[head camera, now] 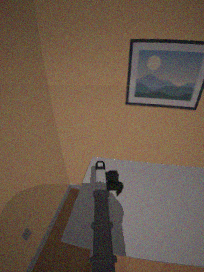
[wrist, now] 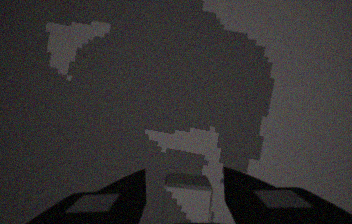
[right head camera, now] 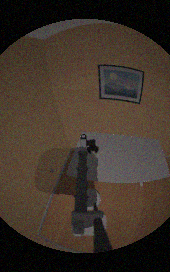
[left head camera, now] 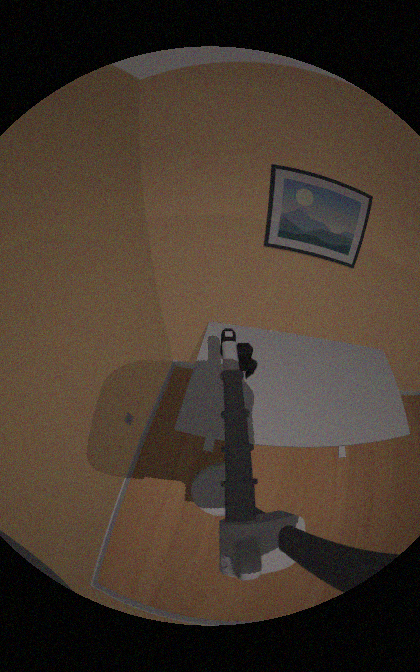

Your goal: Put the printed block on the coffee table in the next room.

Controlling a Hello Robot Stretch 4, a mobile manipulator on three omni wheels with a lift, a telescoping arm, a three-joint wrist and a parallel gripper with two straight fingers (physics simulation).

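Where they show: gripper, fingertip midpoint: [head camera: 112, 195] [wrist: 184, 184] [right head camera: 92, 153]; robot's base, origin of the base link: [right head camera: 88, 198] [left head camera: 220, 487].
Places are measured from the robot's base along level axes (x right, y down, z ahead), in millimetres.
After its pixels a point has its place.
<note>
The printed block [wrist: 194, 199] {x 93, y -722, z 607 mm}, a small light grey box with a darker far face, stands between the fingers in the wrist view. A gap shows on each side of it. My gripper [wrist: 184, 184] {x 88, y -693, z 607 mm} is open around it, low over the white table top. In the head views the gripper [head camera: 115, 185] [left head camera: 248, 365] [right head camera: 92, 147] is a small dark shape over the left part of the table, and the block cannot be made out there. The white coffee table [head camera: 165, 215] {x 426, y -693, z 431 mm} [left head camera: 320, 400] {x 531, y -693, z 417 mm} [right head camera: 132, 162] {x 601, y -693, z 404 mm} [wrist: 312, 100] {x 187, y -693, z 666 mm} carries the shadow of the arm and gripper.
The extended arm [head camera: 101, 225] {x -2, y -1034, z 275 mm} [left head camera: 238, 440] {x 3, y -1030, z 196 mm} [right head camera: 81, 185] {x 6, y -1032, z 153 mm} reaches over the table's near edge. A wall with a framed picture [head camera: 165, 75] {x 470, y -1485, z 964 mm} [left head camera: 317, 215] {x 461, y -1482, z 965 mm} [right head camera: 121, 83] {x 479, y -1474, z 961 mm} rises behind the table. Another wall stands close on the left. Wooden floor [left head camera: 150, 540] {x -525, y 27, z -531 mm} lies in front.
</note>
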